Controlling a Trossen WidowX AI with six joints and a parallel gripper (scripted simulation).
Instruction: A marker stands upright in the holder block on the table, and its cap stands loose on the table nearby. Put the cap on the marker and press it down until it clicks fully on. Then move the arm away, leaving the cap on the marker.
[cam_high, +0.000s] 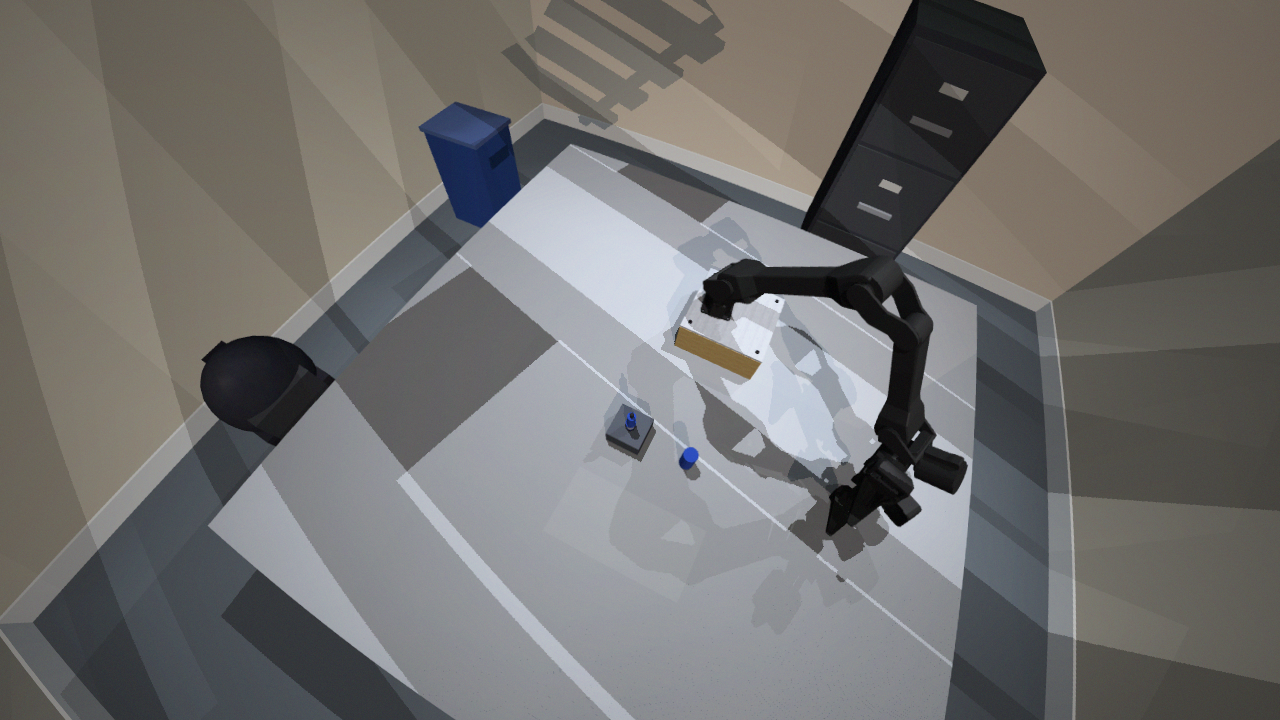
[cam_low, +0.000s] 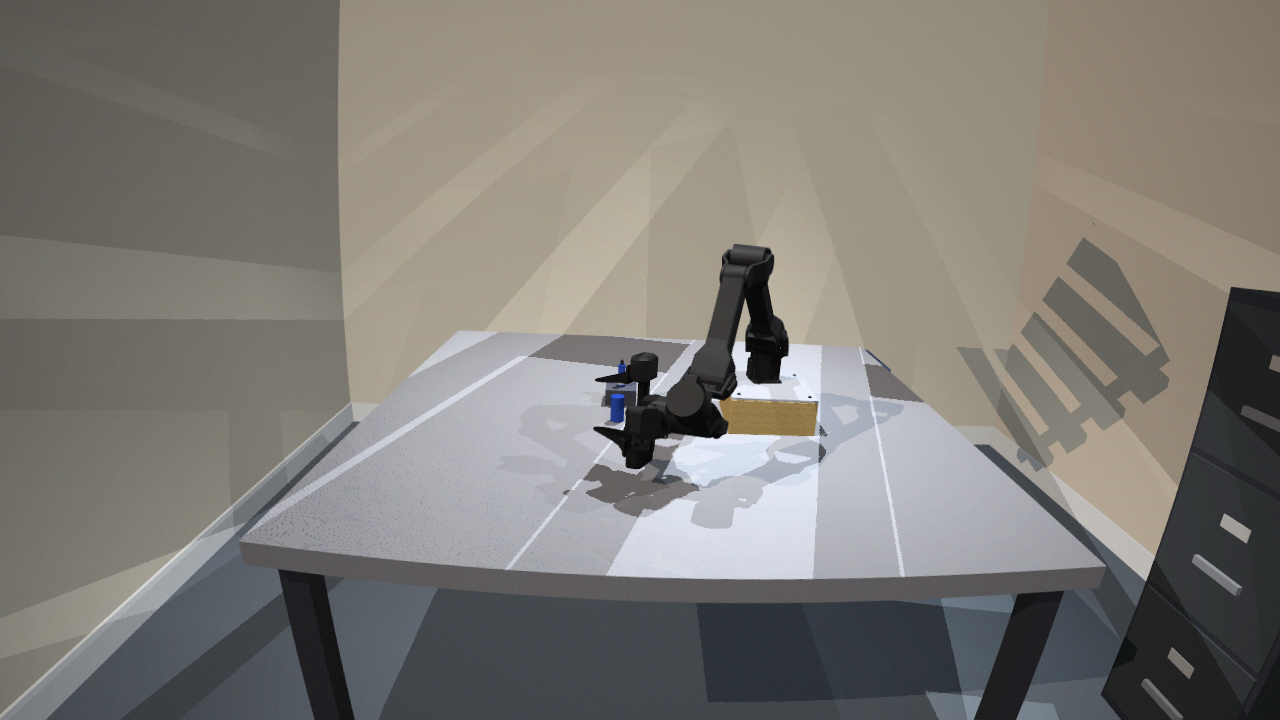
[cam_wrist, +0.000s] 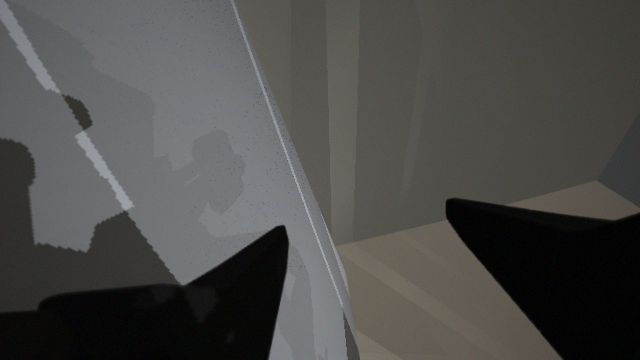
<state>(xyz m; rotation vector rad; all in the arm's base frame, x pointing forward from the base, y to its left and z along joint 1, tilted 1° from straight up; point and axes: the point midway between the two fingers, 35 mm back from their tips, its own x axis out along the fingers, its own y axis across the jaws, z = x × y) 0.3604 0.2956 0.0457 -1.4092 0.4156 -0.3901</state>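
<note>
My gripper tip is 7 cm past the blue cap, 25 cm to the left of it and 10 cm above it.
</note>
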